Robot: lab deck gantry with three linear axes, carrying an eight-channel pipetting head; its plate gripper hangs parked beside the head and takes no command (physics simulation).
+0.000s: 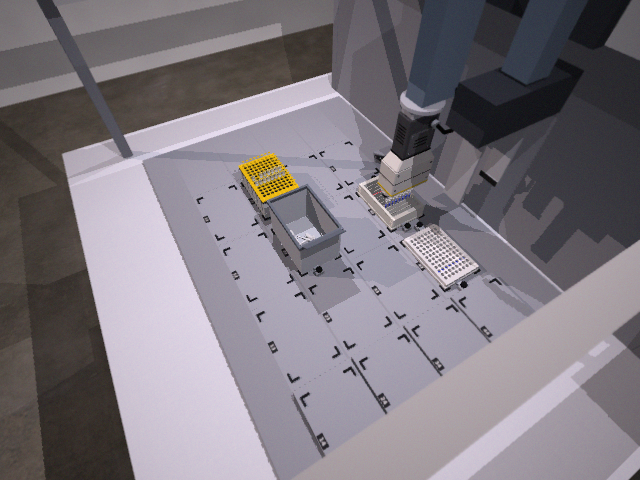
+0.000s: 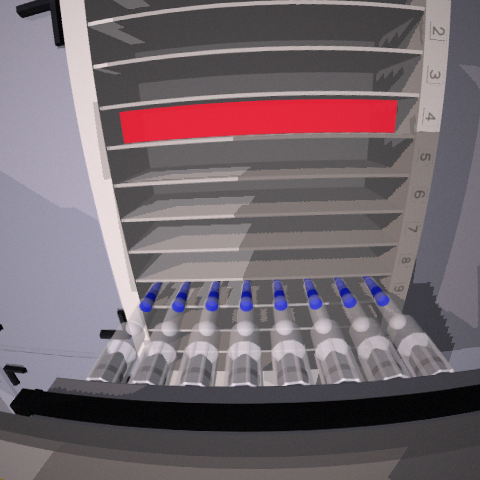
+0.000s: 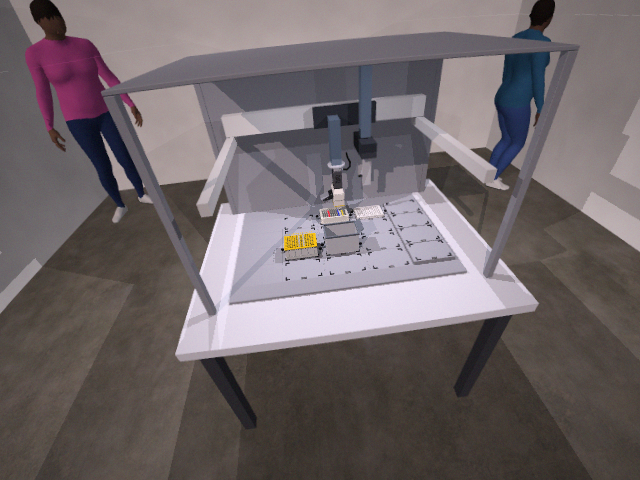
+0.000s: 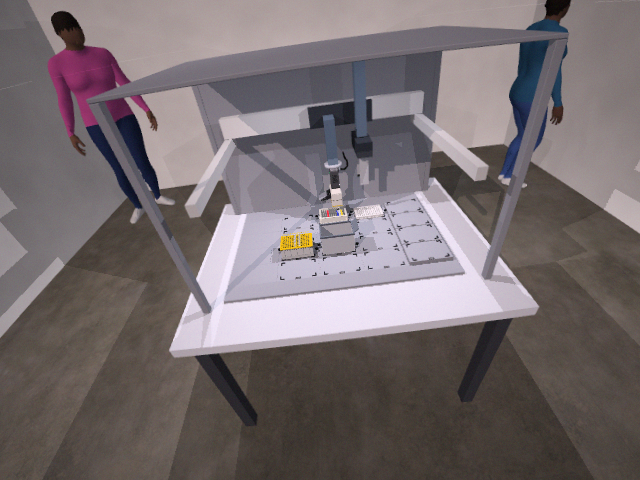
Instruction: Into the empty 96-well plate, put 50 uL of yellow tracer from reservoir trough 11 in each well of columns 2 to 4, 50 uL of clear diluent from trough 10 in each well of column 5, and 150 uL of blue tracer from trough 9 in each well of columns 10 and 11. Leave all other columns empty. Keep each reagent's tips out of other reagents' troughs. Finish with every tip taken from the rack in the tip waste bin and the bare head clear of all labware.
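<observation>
The pipetting head point(image 1: 404, 173) point(image 3: 338, 196) point(image 4: 336, 196) carries eight clear tips point(image 2: 245, 332) with blue liquid in their lower parts. Their ends are at trough 9 of the white reservoir point(image 1: 376, 205) point(image 2: 107, 190) point(image 3: 334, 219); their depth is unclear. Trough 4 holds red liquid point(image 2: 260, 120). The 96-well plate point(image 1: 434, 248) point(image 3: 369, 211) point(image 4: 368, 211) shows a line of blue wells point(image 1: 451, 265) near one end; yellow wells do not show. The yellow tip rack point(image 1: 258, 180) point(image 3: 300, 241) holds clear tips in some columns. Grey waste bin point(image 1: 314, 254) has tips inside. My plate gripper point(image 1: 474, 176) hangs parked, open and empty.
The bin stands directly beside the tip rack, with its tall walls rising near the reservoir. The plate lies beside the reservoir. A raised deck section point(image 3: 421, 232) point(image 4: 419, 232) is at the right. Frame posts point(image 3: 527, 170) point(image 4: 522, 170) stand at the table corners. Two people stand behind the table.
</observation>
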